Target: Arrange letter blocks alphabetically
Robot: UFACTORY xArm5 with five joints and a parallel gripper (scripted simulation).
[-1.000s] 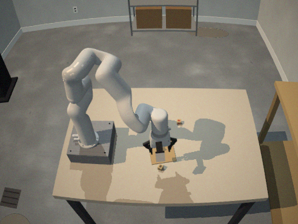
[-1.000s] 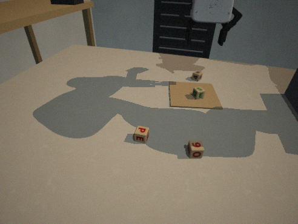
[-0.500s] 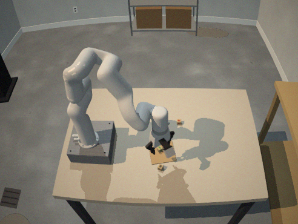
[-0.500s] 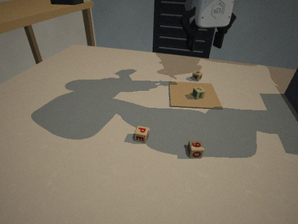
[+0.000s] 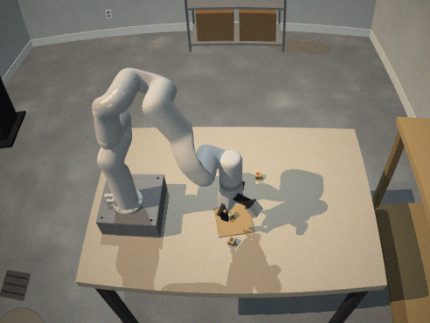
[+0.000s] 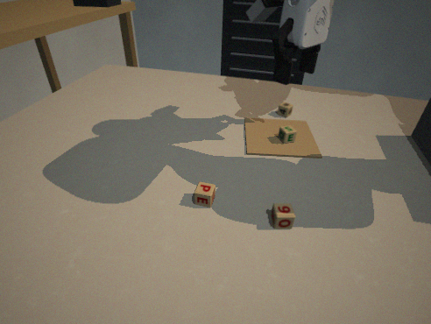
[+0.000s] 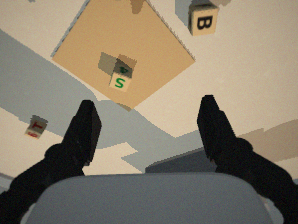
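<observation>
My hand is 50 mm to the right of the green-marked block and 110 mm above it. Also, from my hand: tan mat (10 mm ahead, 30 mm to the left, 120 mm below); then red-marked block (20 mm ahead, 260 mm to the left, 110 mm below).
</observation>
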